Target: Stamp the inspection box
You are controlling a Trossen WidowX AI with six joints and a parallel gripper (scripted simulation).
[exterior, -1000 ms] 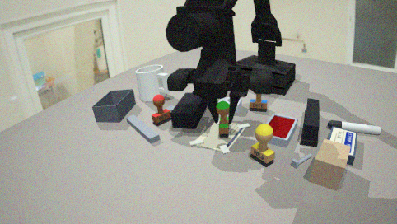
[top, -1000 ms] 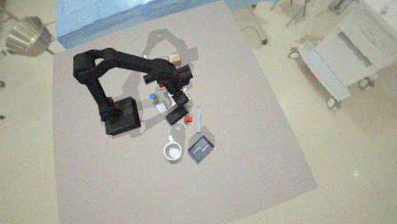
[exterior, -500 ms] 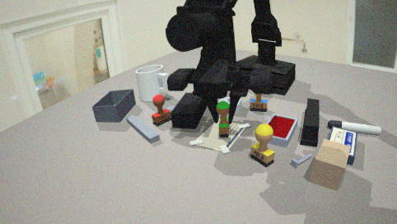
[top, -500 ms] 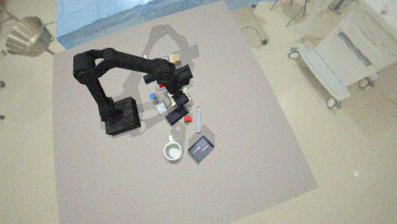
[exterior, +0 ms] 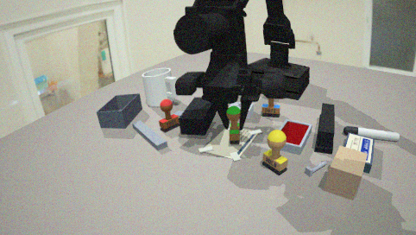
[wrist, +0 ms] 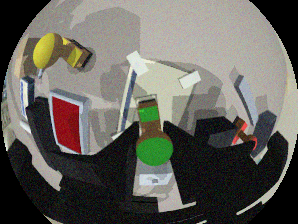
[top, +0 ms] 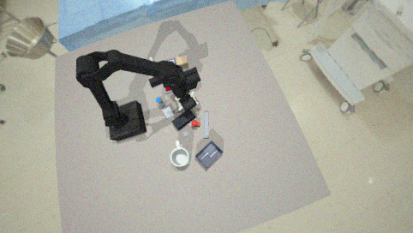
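Right now my gripper tip is right at the green-knobbed stamp. The rest, counted from my gripper tip: cream card (2 cm below, 1 cm ahead); then red ink pad (11 cm to the left, 3 cm behind, 2 cm below); then black block (10 cm to the right, 5 cm behind, 1 cm below).
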